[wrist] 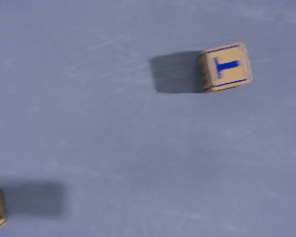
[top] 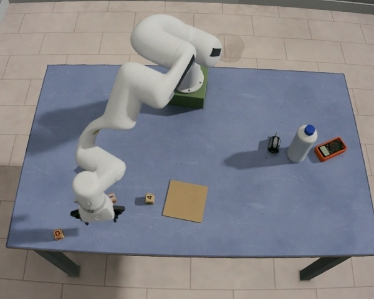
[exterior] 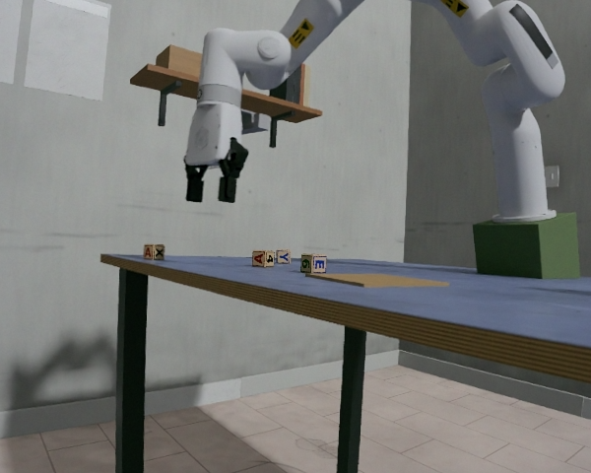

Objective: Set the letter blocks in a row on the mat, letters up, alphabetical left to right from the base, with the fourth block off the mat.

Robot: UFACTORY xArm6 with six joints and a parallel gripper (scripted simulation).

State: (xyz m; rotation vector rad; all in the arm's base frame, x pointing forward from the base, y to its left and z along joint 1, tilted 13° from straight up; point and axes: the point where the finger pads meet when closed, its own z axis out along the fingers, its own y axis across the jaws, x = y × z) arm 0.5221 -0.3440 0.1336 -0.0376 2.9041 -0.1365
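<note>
My gripper is now 1 cm short of the wooden block, 17 cm to the left of it and 10 cm above it. Round my hand: black object 27 cm behind, 66 cm to the left, 10 cm below; then tan mat 8 cm behind, 29 cm to the left, 12 cm below; then orange multimeter 22 cm behind, 89 cm to the left, 10 cm below.
</note>
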